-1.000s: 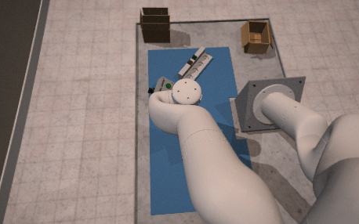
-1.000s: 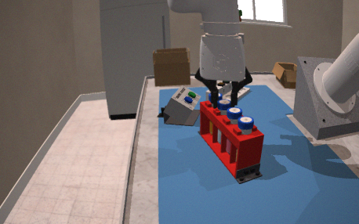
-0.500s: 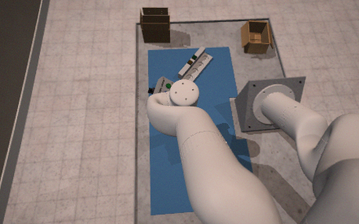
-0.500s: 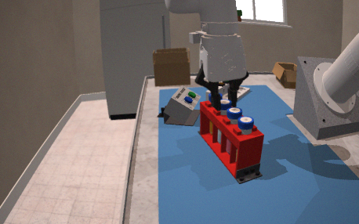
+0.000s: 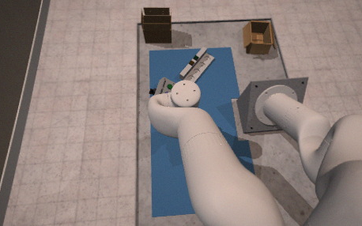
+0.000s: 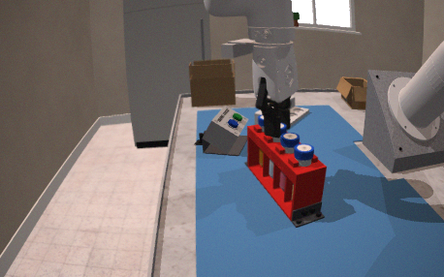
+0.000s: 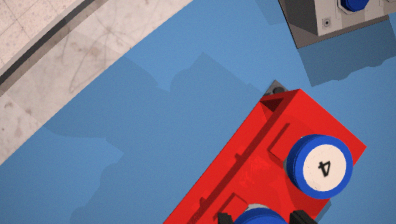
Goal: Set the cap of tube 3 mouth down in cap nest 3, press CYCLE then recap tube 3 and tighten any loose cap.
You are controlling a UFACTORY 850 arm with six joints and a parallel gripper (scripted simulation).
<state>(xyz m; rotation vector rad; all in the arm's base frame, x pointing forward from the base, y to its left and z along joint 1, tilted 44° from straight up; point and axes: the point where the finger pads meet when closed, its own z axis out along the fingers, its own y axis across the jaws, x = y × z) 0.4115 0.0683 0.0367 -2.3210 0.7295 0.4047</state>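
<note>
My hand is 1 cm above the blue cap. From my hand the other things lie so: blue key (7 cm ahead, 17 cm to the right, 6 cm below); then grey key housing (8 cm ahead, 19 cm to the right, 8 cm below); then cap marked 4 (1 cm ahead, 5 cm to the right, 1 cm below).
</note>
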